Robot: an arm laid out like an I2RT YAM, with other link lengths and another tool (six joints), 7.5 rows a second.
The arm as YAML. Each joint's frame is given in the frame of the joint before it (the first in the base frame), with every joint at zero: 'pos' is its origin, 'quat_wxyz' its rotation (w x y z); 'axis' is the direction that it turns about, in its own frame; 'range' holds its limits. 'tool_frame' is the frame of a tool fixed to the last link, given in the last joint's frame.
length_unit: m
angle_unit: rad
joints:
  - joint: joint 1
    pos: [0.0, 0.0, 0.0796]
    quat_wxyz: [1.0, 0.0, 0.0, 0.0]
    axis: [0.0, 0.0, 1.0]
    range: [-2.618, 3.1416]
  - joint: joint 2
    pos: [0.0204, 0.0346, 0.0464]
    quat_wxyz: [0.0, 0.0, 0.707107, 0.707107]
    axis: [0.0, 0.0, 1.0]
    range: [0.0, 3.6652]
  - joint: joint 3
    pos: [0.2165, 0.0, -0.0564]
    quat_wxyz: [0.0, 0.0, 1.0, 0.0]
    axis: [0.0, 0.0, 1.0]
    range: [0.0, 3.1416]
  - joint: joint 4
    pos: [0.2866, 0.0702, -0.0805]
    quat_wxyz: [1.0, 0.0, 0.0, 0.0]
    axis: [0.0, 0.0, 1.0]
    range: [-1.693, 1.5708]
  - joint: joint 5
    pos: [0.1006, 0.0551, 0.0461]
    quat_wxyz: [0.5, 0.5, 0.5, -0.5]
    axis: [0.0, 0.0, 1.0]
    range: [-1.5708, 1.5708]
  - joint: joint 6
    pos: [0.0, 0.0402, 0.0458]
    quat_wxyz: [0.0, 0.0, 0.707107, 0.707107]
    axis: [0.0, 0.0, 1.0]
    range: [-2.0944, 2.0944]
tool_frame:
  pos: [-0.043, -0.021, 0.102]
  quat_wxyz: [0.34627, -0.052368, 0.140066, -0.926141]
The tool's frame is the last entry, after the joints.
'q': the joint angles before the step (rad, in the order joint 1, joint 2, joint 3, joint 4, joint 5, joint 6). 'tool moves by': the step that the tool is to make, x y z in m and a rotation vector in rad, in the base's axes. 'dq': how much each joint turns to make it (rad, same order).
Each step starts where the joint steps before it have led.
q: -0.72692 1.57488 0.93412 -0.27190 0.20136 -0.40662
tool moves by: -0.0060 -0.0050 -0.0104 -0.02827 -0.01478 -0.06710
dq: -0.00011 -0.00194 -0.05565 0.07303 0.05036 0.04679
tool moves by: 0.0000 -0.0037 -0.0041 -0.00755 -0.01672 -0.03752
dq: 0.00088 0.01284 -0.01166 0.03311 0.01995 0.03443
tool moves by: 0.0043 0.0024 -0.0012 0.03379 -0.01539 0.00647
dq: 0.00007 0.01695 0.01964 -0.01814 -0.03165 0.01786
